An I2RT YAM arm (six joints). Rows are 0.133 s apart.
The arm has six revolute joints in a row. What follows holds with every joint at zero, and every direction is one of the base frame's.
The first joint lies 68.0 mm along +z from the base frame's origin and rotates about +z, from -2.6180 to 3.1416 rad.
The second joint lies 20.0 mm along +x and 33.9 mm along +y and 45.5 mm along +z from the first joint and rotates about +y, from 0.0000 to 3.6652 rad.
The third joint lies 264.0 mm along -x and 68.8 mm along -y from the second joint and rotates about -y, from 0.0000 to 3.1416 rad.
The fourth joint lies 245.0 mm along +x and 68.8 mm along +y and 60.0 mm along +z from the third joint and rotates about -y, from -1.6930 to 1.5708 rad.
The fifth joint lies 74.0 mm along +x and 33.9 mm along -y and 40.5 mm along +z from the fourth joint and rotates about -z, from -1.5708 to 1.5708 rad.
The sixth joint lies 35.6 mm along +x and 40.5 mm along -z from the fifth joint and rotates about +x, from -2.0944 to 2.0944 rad.
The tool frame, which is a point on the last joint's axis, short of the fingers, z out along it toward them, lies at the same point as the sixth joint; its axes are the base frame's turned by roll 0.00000, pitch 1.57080 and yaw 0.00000 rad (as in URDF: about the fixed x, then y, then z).
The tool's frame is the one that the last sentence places.
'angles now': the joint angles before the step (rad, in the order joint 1, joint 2, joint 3, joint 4, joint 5, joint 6). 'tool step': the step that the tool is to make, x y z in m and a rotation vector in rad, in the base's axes. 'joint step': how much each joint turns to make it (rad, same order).
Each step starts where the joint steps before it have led.
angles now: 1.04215, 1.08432, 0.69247, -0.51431, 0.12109, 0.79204
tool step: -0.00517, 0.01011, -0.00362, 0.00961, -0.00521, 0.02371
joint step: 0.04575, 0.02860, -0.00233, 0.03963, 0.01359, 0.01749
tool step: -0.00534, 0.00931, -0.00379, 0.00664, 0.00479, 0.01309
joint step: 0.04213, 0.03036, 0.00097, 0.02934, 0.01244, 0.02749
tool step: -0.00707, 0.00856, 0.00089, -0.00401, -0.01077, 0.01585
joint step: 0.04812, 0.02196, 0.01615, 0.00355, 0.02907, 0.01835
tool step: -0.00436, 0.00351, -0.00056, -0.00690, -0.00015, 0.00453
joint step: 0.02548, 0.01055, 0.00605, -0.00460, 0.01508, 0.01506
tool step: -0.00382, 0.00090, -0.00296, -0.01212, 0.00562, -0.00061
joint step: 0.01848, 0.00586, -0.00440, -0.00621, 0.01080, 0.01608
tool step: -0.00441, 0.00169, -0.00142, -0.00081, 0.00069, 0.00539
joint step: 0.02191, 0.00291, -0.00328, 0.00237, 0.00961, 0.01374
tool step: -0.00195, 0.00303, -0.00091, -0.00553, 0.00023, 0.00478
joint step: 0.01302, 0.01309, 0.00573, 0.00080, 0.00613, 0.00584
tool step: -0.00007, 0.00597, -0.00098, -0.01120, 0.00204, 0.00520
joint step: 0.00846, 0.03002, 0.01762, 0.00072, 0.00310, 0.00181
